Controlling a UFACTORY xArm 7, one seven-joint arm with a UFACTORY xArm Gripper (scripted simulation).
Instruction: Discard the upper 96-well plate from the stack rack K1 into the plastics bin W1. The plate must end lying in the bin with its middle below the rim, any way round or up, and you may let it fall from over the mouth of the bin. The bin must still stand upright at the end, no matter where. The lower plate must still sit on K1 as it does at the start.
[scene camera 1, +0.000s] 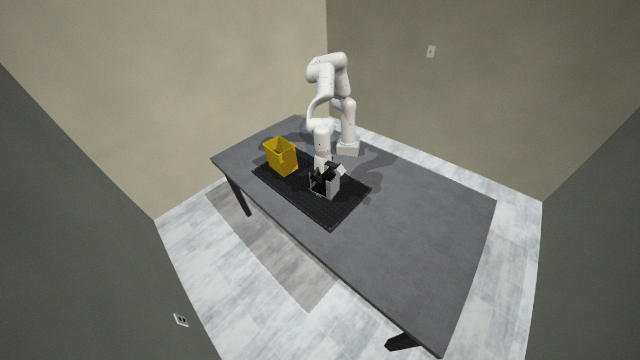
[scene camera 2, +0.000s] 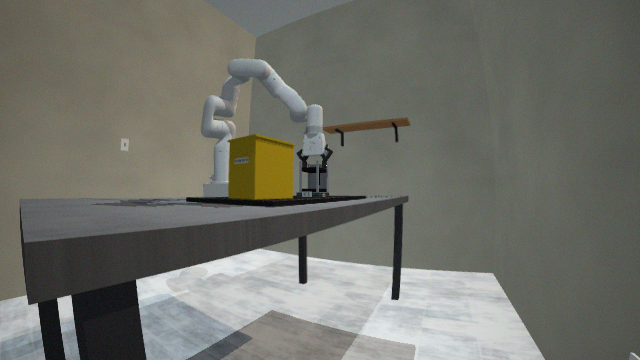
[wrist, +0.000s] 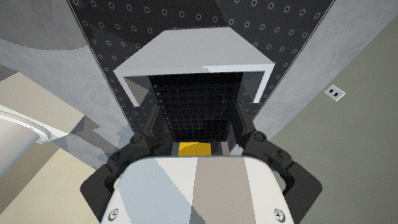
In view: my gripper (scene camera 2: 314, 170), a yellow plastics bin W1 (scene camera 2: 260, 167) and a black 96-well plate (wrist: 198, 107).
The yellow plastics bin W1 shows as well in scene camera 1 (scene camera 1: 284, 163). My gripper shows as well in the wrist view (wrist: 198, 111).
